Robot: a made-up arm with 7 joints.
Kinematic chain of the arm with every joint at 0, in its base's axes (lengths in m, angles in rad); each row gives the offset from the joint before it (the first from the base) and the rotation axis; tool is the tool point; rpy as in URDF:
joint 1: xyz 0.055 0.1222 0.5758 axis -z
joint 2: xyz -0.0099 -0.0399 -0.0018 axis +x
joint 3: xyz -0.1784 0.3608 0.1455 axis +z
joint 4: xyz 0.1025 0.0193 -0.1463 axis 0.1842 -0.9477 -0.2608
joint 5: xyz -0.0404 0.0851 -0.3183 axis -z
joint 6: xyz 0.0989 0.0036 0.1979 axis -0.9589 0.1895 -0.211
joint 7: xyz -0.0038 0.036 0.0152 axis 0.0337 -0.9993 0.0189
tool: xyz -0.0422 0.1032 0.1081 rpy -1.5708 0 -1.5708
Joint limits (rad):
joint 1: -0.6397..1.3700
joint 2: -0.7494..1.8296
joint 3: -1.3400..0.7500
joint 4: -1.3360..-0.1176
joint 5: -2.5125..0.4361
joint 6: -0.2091..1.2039
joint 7: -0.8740..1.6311
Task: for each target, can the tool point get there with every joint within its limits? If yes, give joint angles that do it. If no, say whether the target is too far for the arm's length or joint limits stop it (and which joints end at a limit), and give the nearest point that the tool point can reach.
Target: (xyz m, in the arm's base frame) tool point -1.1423 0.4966 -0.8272
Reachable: no: too far | nearest point -0.4144 0.2690 -0.0117 | short by 1.117 m
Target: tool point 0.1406 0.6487 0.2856
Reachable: yes | joints 0.6947 -0.4173 0.0586 -0.9161 0.1008 0.3467 0.9677
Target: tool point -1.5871 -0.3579 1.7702
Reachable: no: too far | nearest point -0.4447 0.0614 1.1193 | short by 1.380 m
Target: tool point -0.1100 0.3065 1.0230
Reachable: yes | joints -0.3762 1.1487 -1.0476 -0.2693 -0.8089 0.0509 1.1253
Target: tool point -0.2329 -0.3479 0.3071
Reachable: no: joint limits stop it (at a limit: joint 1, joint 2, joint 3, joint 5, joint 6, joint 7) | nearest point -0.3015 -0.0750 0.2760 | short by 0.283 m
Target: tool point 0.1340 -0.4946 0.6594
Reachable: no: joint limits stop it (at a limit: joint 1, joint 2, joint 3, joint 4, joint 7) | nearest point 0.0317 -0.3232 0.7807 | short by 0.234 m
